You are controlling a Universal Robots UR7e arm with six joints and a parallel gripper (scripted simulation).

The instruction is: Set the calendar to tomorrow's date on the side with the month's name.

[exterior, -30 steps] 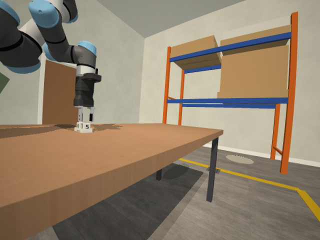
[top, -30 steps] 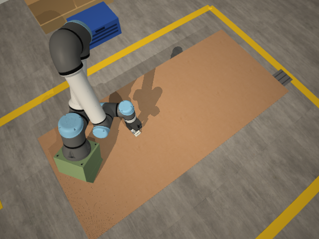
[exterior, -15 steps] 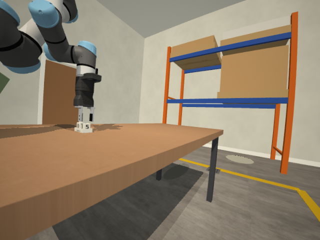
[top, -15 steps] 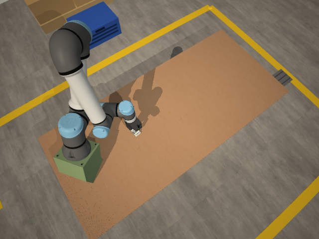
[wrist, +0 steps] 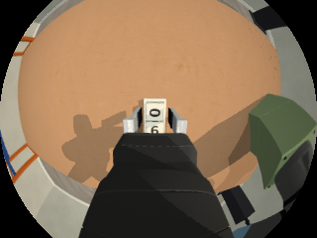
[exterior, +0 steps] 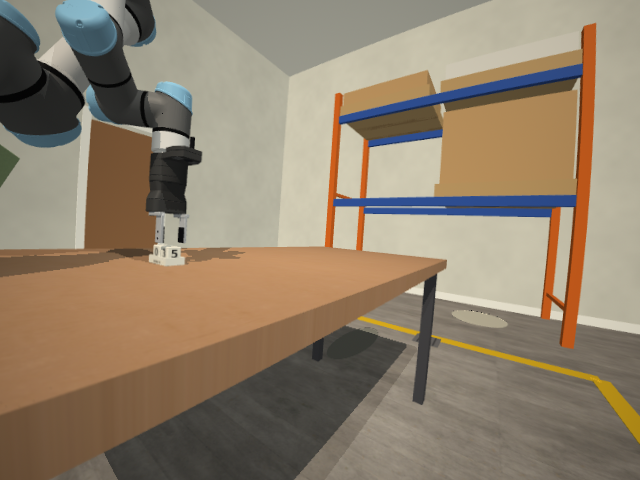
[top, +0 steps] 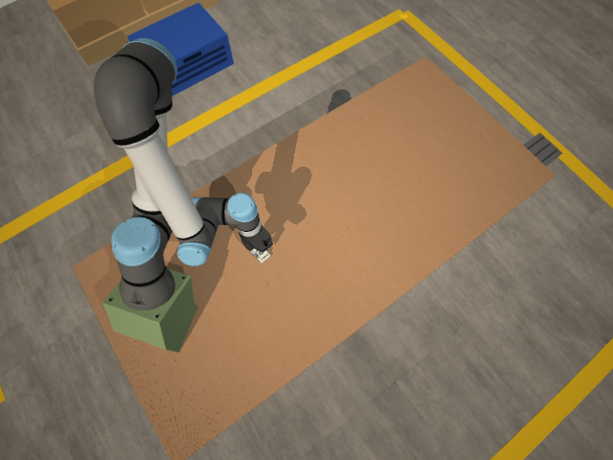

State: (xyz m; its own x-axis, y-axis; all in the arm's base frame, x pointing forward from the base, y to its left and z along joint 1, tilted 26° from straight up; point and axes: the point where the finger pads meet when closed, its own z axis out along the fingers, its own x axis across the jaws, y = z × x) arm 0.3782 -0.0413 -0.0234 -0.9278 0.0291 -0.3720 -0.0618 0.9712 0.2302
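The white calendar tray lies 2 cm to the left of my hand and 6 cm below it.
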